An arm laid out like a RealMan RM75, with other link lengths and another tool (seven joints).
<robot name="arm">
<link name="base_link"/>
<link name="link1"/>
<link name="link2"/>
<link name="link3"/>
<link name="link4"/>
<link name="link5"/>
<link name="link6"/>
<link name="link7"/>
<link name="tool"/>
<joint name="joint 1" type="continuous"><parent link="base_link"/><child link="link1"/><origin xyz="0 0 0.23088" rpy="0 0 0"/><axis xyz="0 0 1"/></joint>
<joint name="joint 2" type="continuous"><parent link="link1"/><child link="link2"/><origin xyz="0 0 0" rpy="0 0 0"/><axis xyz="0 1 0"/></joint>
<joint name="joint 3" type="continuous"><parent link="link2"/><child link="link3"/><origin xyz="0 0 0.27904" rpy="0 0 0"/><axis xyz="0 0 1"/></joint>
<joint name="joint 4" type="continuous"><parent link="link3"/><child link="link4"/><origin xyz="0 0 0" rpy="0 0 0"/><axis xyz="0 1 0"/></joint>
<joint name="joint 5" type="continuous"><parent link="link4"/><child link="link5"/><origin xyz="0 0 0.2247" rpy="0 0 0"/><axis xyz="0 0 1"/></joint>
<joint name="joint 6" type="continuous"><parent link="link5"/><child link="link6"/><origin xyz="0 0 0" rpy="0 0 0"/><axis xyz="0 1 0"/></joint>
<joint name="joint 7" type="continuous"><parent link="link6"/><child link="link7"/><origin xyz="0 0 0.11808" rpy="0 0 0"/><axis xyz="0 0 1"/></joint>
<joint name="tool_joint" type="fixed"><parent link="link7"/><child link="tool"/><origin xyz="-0.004 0.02 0.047" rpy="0.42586 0 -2.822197"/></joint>
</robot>
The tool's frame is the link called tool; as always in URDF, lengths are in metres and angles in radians. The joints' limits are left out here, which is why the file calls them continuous.
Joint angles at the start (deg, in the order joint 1, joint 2, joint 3, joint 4, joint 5, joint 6, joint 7):
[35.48 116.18 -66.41 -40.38 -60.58 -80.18 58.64]
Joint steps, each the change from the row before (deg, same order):
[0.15 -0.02 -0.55 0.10 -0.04 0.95 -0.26]
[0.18 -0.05 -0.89 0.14 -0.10 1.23 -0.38]
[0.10 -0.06 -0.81 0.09 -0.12 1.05 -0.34]
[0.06 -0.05 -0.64 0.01 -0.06 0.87 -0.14]
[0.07 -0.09 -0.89 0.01 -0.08 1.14 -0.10]
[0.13 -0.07 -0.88 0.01 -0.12 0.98 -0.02]
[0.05 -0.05 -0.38 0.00 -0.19 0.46 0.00]
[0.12 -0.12 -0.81 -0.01 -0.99 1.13 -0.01]
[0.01 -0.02 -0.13 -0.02 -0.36 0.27 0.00]
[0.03 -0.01 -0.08 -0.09 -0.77 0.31 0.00]
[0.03 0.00 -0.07 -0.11 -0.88 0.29 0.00]
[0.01 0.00 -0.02 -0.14 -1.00 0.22 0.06]
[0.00 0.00 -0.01 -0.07 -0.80 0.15 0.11]
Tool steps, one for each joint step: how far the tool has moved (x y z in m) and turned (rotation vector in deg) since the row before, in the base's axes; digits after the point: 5 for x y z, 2 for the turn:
[-0.00012 0.00191 -0.00268 0.13 -0.65 -0.41]
[0.00001 0.00208 -0.00418 0.07 -1.03 -0.44]
[0.00041 0.00152 -0.00368 0.06 -0.97 -0.36]
[0.00026 0.00126 -0.00262 0.02 -0.71 -0.35]
[0.00047 0.00155 -0.00345 -0.05 -0.95 -0.47]
[-0.00010 0.00115 -0.00357 -0.18 -0.90 -0.31]
[0.00031 0.00051 -0.00174 -0.09 -0.54 -0.15]
[0.00167 0.00107 -0.00494 -0.23 -1.78 -0.31]
[0.00069 0.00023 -0.00121 -0.03 -0.50 -0.08]
[0.00095 0.00016 -0.00183 -0.05 -0.87 0.01]
[0.00102 0.00002 -0.00202 -0.07 -0.96 0.06]
[0.00120 -0.00018 -0.00196 -0.12 -1.00 0.08]
[0.00117 -0.00023 -0.00160 -0.17 -0.76 0.00]

